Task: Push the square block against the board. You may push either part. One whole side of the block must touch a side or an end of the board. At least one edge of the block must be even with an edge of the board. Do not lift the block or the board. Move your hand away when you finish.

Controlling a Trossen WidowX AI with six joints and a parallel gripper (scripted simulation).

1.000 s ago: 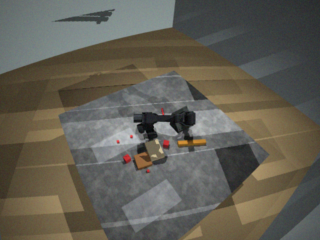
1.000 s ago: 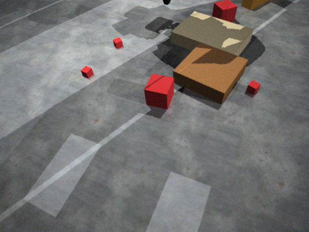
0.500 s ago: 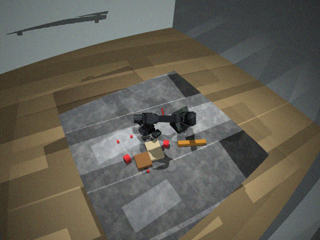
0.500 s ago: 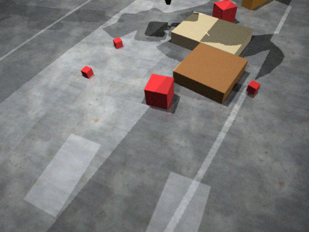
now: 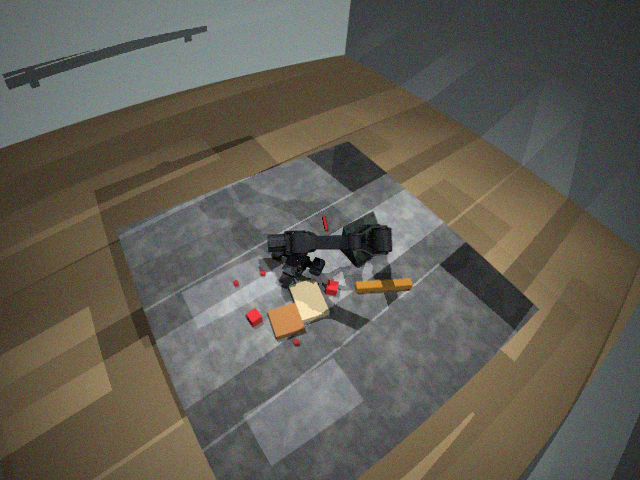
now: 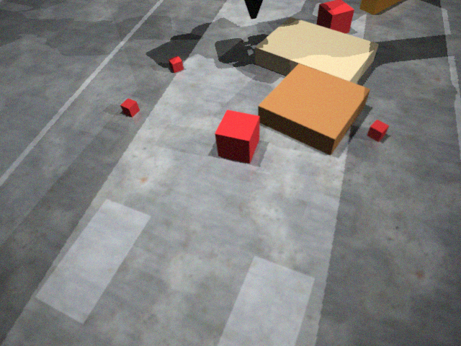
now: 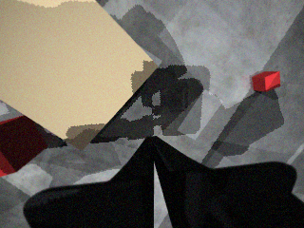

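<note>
Right now the cream rectangular board is 110 mm to the left of my gripper tip, 30 mm below it and 30 mm ahead of it. The rest, counted from my gripper tip: red stick (260 mm behind, 150 mm to the right, 40 mm below); long orange bar (240 mm behind, 230 mm to the left, 30 mm below); brown square block (150 mm ahead, 120 mm to the left, 30 mm below).
</note>
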